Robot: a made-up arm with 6 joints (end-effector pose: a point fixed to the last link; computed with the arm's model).
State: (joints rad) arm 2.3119 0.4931 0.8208 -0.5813 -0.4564 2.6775
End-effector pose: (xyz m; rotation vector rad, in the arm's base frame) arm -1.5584 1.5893 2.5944 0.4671 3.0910 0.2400
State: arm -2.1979 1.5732 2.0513 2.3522 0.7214 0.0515
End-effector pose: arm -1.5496 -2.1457 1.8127 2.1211 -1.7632 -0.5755
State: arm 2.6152 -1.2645 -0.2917 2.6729 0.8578 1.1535
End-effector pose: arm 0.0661 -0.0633 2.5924 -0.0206 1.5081 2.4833
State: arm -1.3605 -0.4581 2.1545 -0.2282 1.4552 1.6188
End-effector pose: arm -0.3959 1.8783 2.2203 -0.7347 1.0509 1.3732
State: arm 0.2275 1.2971 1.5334 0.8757 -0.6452 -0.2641
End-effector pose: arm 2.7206 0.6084 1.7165 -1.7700 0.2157 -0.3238
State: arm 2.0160 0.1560 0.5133 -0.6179 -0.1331 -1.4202
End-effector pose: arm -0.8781 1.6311 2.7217 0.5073 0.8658 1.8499
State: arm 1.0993 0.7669 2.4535 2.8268 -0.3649 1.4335
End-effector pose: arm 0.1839 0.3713 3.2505 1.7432 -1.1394 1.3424
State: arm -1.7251 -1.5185 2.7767 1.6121 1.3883 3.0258
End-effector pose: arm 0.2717 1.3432 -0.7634 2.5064 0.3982 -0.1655
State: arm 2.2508 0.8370 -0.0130 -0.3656 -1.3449 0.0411
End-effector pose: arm -1.4517 1.6980 0.4213 2.0456 -0.2502 -1.7996
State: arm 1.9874 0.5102 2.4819 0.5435 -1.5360 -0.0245
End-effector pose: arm 0.0669 -0.0997 3.1495 -0.4298 -0.8411 0.8223
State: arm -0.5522 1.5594 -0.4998 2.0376 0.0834 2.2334
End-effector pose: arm 0.5561 -0.3212 -0.8177 1.0136 2.1379 -1.2611
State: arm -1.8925 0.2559 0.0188 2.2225 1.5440 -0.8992
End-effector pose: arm -0.6383 -1.9885 1.6611 -1.5401 0.5170 0.0622
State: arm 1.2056 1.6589 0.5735 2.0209 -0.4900 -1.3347
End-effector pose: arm 0.8802 2.1362 -0.6633 -2.2931 -0.5709 0.9009
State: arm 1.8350 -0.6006 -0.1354 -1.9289 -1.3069 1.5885
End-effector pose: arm -0.3309 0.8593 2.7365 0.7135 -1.7606 1.8983
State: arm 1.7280 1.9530 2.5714 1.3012 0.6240 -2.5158
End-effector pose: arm -0.4647 2.4110 1.5746 0.5216 -0.5683 1.9899
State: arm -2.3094 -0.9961 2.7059 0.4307 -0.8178 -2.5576
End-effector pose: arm 1.4100 1.5166 0.2790 -1.5386 -1.3871 0.2053
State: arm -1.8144 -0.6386 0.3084 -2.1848 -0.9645 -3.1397
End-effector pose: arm -0.0359 -0.1675 3.2474 2.3674 -0.0488 1.0836
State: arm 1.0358 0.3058 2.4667 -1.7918 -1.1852 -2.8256
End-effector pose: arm -0.4832 -0.6126 2.9897 0.0045 1.5139 2.5344
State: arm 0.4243 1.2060 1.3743 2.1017 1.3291 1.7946
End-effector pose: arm 2.4483 1.1955 1.6797 0.4649 1.4983 0.8353
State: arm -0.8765 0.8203 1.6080 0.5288 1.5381 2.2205
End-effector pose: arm 1.2259 -1.3413 2.9028 0.6329 -0.1769 1.3384
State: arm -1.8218 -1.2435 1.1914 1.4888 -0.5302 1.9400
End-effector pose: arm 0.5507 2.2817 2.0312 -0.4179 -1.7228 0.5640
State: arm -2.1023 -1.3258 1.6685 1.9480 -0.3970 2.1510
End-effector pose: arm 1.2966 2.2886 1.0160 -1.5128 -1.5755 0.5397
